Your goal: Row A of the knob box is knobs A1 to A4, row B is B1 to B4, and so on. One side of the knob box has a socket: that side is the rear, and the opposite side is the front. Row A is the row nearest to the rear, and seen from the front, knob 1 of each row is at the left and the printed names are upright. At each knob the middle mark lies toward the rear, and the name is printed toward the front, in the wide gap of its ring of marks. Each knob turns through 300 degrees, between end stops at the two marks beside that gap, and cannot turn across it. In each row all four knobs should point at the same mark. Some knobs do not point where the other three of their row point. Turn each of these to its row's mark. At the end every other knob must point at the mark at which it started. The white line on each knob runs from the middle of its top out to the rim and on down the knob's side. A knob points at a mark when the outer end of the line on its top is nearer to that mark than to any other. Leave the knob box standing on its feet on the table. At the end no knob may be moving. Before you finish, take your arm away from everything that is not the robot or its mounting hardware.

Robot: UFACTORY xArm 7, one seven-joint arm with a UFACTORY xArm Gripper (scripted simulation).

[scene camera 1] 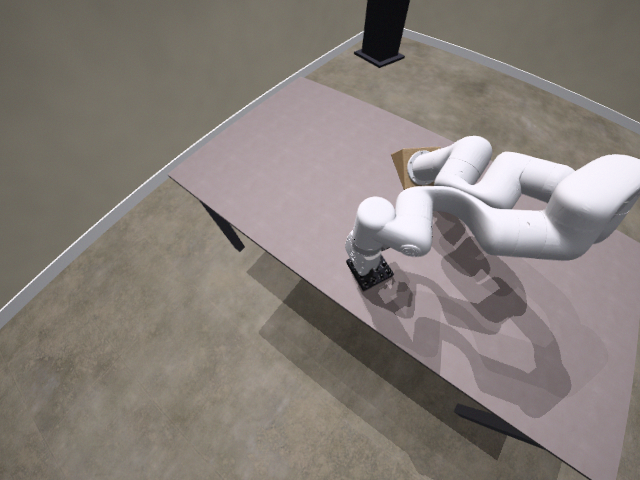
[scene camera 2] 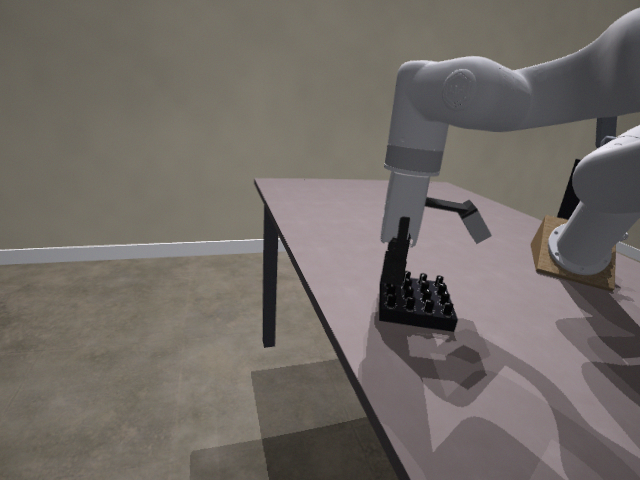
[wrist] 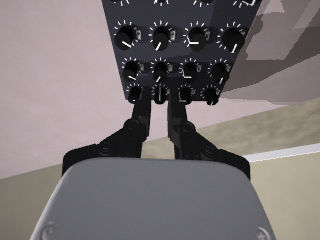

Labels:
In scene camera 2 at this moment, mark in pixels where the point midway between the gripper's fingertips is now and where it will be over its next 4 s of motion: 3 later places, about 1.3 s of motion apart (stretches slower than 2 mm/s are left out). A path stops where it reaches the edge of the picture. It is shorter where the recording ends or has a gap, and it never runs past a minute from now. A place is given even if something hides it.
My gripper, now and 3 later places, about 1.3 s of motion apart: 391, 279; 394, 264; 395, 257; 396, 252

